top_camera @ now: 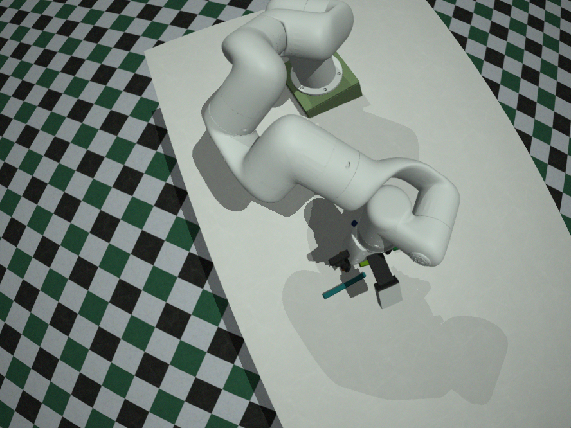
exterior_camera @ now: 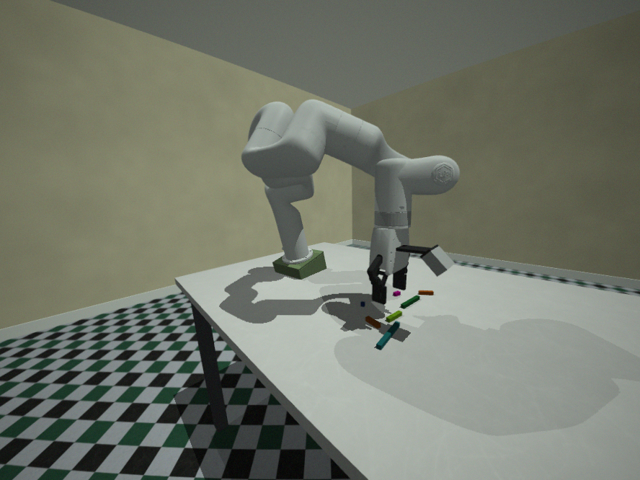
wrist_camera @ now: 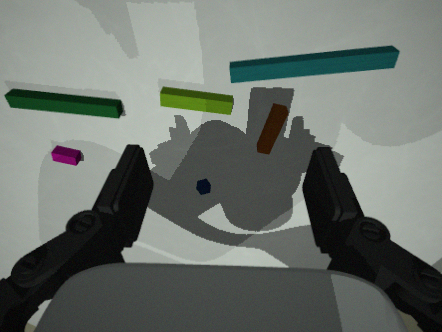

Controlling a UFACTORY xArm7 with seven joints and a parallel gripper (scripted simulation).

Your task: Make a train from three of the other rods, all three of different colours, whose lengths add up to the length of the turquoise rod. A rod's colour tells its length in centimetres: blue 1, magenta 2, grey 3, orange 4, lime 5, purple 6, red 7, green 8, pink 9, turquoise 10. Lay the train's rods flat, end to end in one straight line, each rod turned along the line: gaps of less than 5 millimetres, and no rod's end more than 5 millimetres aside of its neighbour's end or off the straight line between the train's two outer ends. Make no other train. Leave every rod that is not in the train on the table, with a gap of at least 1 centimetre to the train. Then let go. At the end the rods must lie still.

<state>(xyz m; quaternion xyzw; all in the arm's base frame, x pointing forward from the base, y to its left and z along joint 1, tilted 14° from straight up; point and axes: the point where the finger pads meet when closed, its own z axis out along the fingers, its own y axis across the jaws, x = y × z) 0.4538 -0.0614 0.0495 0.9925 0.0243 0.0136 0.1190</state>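
Now: hand 9 cm past the blue rod, 2 cm to the right of it and 7 cm above it. Round my hand: orange rod (2 cm behind, 3 cm to the right, 7 cm below); then turquoise rod (3 cm ahead, 5 cm to the right, 7 cm below); then lime rod (2 cm to the left, 7 cm below).
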